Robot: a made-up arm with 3 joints. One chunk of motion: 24 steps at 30 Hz.
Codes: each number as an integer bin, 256 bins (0 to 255) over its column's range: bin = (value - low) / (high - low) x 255, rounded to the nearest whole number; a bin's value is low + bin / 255 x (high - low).
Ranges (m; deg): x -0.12..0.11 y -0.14..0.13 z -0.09..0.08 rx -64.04..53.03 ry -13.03..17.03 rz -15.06..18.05
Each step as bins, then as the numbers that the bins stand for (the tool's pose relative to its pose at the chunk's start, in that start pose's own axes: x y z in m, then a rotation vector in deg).
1 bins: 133 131 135 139 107 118
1 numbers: 0.0000 -0.0013 0.0000 -0.23 -0.42 0.26
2 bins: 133 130 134 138 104 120
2 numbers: 0.0000 -0.0024 -0.0007 -0.68 -0.77 0.52
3 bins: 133 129 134 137 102 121
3 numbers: 0.0000 -0.0034 -0.0007 -1.14 -1.01 0.65
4 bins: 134 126 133 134 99 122
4 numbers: 0.0009 -0.0066 -0.0013 -2.52 -1.36 0.78
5 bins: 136 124 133 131 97 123
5 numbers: 0.0027 -0.0087 -0.0013 -3.90 -1.60 0.91
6 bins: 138 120 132 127 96 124
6 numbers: 0.0045 -0.0129 -0.0020 -5.73 -1.71 1.04
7 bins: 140 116 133 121 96 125
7 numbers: 0.0063 -0.0172 -0.0013 -8.49 -1.71 1.17
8 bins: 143 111 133 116 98 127
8 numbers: 0.0090 -0.0225 -0.0013 -10.78 -1.48 1.43
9 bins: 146 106 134 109 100 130
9 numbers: 0.0117 -0.0278 -0.0007 -14.00 -1.24 1.82
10 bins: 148 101 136 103 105 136
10 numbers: 0.0135 -0.0331 0.0007 -16.75 -0.65 2.60
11 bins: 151 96 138 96 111 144
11 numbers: 0.0162 -0.0384 0.0020 -19.97 0.05 3.64
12 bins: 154 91 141 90 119 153
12 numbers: 0.0189 -0.0436 0.0040 -22.72 1.00 4.81
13 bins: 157 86 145 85 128 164
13 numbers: 0.0216 -0.0489 0.0067 -25.02 2.06 6.23
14 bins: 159 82 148 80 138 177
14 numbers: 0.0234 -0.0532 0.0087 -27.31 3.24 7.92
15 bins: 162 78 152 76 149 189
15 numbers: 0.0261 -0.0574 0.0113 -29.15 4.53 9.48
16 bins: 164 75 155 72 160 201
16 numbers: 0.0279 -0.0606 0.0133 -30.98 5.83 11.04
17 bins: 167 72 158 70 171 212
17 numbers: 0.0306 -0.0638 0.0153 -31.90 7.13 12.47
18 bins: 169 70 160 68 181 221
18 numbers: 0.0324 -0.0659 0.0167 -32.82 8.31 13.64
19 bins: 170 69 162 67 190 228
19 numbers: 0.0333 -0.0669 0.0180 -33.28 9.37 14.54
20 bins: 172 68 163 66 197 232
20 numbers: 0.0351 -0.0680 0.0187 -33.74 10.19 15.06
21 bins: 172 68 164 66 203 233
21 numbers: 0.0351 -0.0680 0.0193 -33.74 10.90 15.19
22 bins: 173 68 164 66 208 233
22 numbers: 0.0360 -0.0680 0.0193 -33.74 11.49 15.19
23 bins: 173 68 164 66 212 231
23 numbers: 0.0360 -0.0680 0.0193 -33.74 11.96 14.93
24 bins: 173 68 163 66 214 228
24 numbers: 0.0360 -0.0680 0.0187 -33.74 12.20 14.54
